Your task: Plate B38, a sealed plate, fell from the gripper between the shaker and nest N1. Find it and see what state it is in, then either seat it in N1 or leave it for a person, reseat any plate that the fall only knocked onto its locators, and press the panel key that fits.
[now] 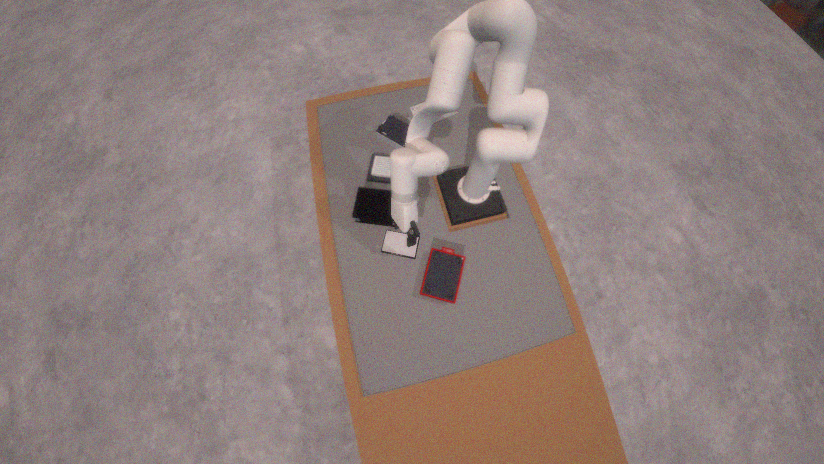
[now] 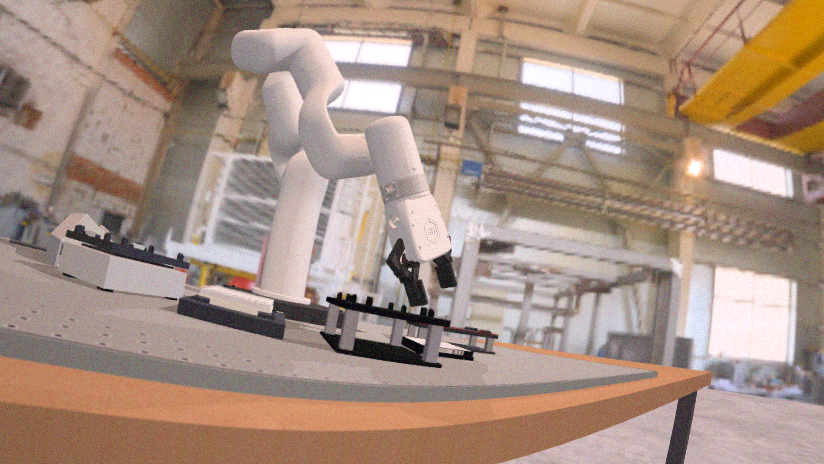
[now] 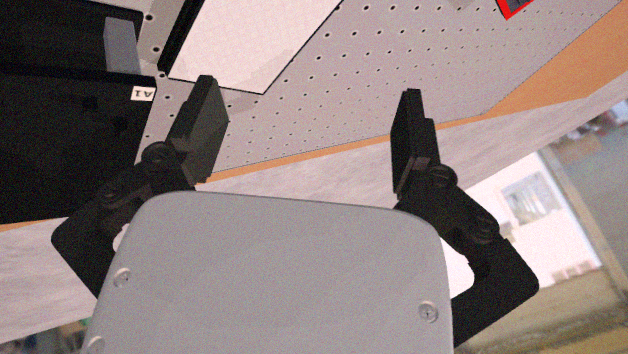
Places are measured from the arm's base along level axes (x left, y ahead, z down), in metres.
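Pixels of known places: gripper, fingertip midpoint: (image 1: 405, 236) (image 2: 435, 296) (image 3: 308, 103); arm's base at its link origin: (image 1: 473, 189) (image 2: 280, 298).
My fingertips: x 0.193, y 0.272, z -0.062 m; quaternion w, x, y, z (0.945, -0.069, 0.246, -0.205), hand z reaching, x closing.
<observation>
Ahead of a thing's pixels: the offset from my fingertips to its top centre. "spot": to the spot under its first point. Level surfaces: height alone.
A white-topped plate with a black edge {dx +0.005, dy +0.018, dz +0.076 m} (image 1: 397, 244) (image 2: 442, 346) (image 3: 250, 40) lies on the grey board beside the black two-level stand (image 1: 371, 205) (image 2: 380, 311) (image 3: 65, 150). No name shows on the plate, and the condition of its seal cannot be read. My gripper (image 1: 411, 236) (image 2: 432, 292) (image 3: 308, 103) is open and empty, tilted above the board near the plate's edge. Another white plate {dx -0.307, dy +0.052, dz +0.056 m} (image 1: 380, 167) (image 2: 236, 300) sits in a dark, low nest {dx -0.307, dy +0.052, dz +0.066 m} (image 2: 227, 318). A pale box with a dark top {spot: dx -0.480, dy +0.024, dz +0.035 m} (image 1: 394, 127) (image 2: 123, 272) stands farther along. The arm hides much of the panel (image 2: 82, 223).
A red-framed dark platform {dx +0.129, dy -0.122, dz +0.044 m} (image 1: 442, 275) (image 2: 475, 332) (image 3: 506, 12) stands on the other side of the plate. The black stand has a tag reading A1 (image 3: 143, 93). The arm's black base (image 1: 472, 210) is bolted beside the row. The grey board {dz +0.090 m} (image 1: 461, 340) has an orange-brown table border (image 1: 484, 420).
</observation>
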